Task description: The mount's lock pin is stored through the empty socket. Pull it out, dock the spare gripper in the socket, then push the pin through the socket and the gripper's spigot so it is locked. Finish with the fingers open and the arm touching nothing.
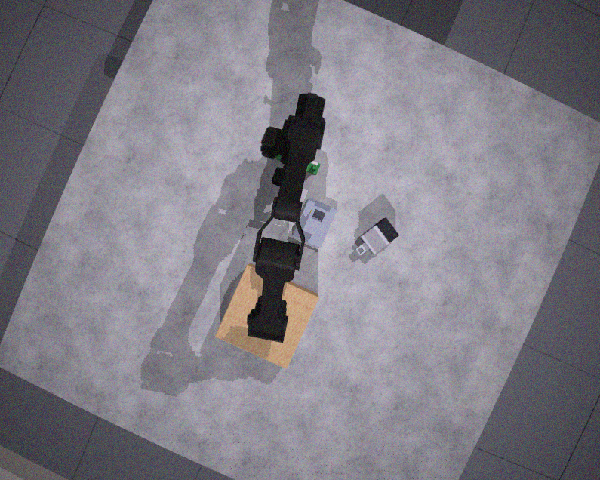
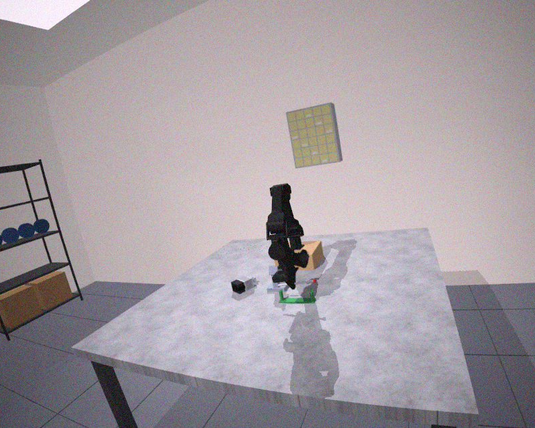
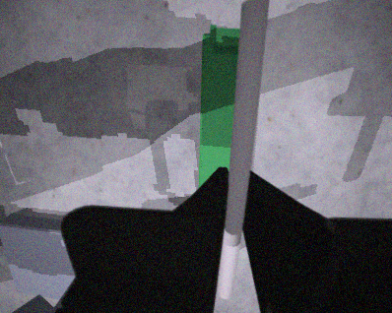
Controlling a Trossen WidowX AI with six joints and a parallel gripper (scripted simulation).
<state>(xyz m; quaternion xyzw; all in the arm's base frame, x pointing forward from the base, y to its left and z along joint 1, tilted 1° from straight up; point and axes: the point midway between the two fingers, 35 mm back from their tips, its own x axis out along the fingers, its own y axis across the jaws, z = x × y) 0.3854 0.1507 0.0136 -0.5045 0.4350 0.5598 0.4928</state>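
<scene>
Right now the green cradle is 3 cm below my gripper tip. The rest, counted from my gripper tip: socket mount: 11 cm behind, 12 cm to the right; then spare gripper: 8 cm behind, 28 cm to the right, 3 cm below.
</scene>
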